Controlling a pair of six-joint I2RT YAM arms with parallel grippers.
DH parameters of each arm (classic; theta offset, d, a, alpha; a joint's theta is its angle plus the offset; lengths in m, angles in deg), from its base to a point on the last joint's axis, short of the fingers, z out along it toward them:
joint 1: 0 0.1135 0.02 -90
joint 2: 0 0 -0.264 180
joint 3: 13.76 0 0.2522 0
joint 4: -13.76 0 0.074 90
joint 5: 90 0 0 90
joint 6: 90 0.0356 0 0
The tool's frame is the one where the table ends.
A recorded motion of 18 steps. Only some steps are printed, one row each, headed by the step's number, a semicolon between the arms.
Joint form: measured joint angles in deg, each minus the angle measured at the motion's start. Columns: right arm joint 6, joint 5, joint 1, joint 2, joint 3, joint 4; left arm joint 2, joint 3, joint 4, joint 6, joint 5, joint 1.
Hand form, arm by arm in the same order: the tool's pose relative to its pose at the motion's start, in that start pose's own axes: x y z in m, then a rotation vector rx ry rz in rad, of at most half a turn. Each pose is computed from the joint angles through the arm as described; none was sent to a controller.
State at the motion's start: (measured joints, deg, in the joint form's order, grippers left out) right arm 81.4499 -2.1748 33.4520 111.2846 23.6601 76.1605; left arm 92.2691 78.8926 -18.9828 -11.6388 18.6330 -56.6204
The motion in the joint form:
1: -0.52 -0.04 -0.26 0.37 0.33 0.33; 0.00 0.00 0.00 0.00 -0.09 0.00
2: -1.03 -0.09 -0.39 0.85 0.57 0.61; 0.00 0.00 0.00 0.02 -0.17 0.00
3: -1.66 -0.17 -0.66 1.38 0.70 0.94; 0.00 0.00 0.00 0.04 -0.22 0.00
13: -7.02 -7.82 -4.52 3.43 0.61 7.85; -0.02 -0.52 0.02 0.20 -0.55 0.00
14: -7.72 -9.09 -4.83 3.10 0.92 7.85; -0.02 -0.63 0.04 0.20 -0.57 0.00
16: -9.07 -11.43 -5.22 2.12 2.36 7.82; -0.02 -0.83 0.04 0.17 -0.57 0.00
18: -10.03 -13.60 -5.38 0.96 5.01 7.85; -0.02 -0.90 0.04 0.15 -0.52 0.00
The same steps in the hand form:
1: -0.0014 0.0000 0.0015 -0.0045 -0.0045 -0.0084; 0.0000 0.0001 0.0000 -0.0015 -0.0003 0.0000
2: -0.0019 -0.0009 0.0027 -0.0049 -0.0060 -0.0169; 0.0000 0.0001 0.0000 -0.0029 -0.0006 0.0003
3: -0.0031 -0.0025 0.0035 -0.0032 -0.0090 -0.0269; 0.0000 0.0001 0.0000 -0.0038 -0.0008 0.0007
13: -0.0186 -0.0019 0.0023 -0.0989 0.0387 -0.1195; 0.0026 0.0012 0.0010 -0.0110 0.0059 0.0009
14: -0.0200 0.0006 0.0030 -0.1136 0.0520 -0.1336; 0.0032 0.0015 0.0013 -0.0116 0.0073 0.0004
16: -0.0228 0.0105 0.0072 -0.1620 0.0741 -0.1655; 0.0042 0.0018 0.0017 -0.0123 0.0105 -0.0013
18: -0.0261 0.0267 0.0149 -0.2346 0.0906 -0.1976; 0.0046 0.0019 0.0019 -0.0117 0.0118 -0.0020

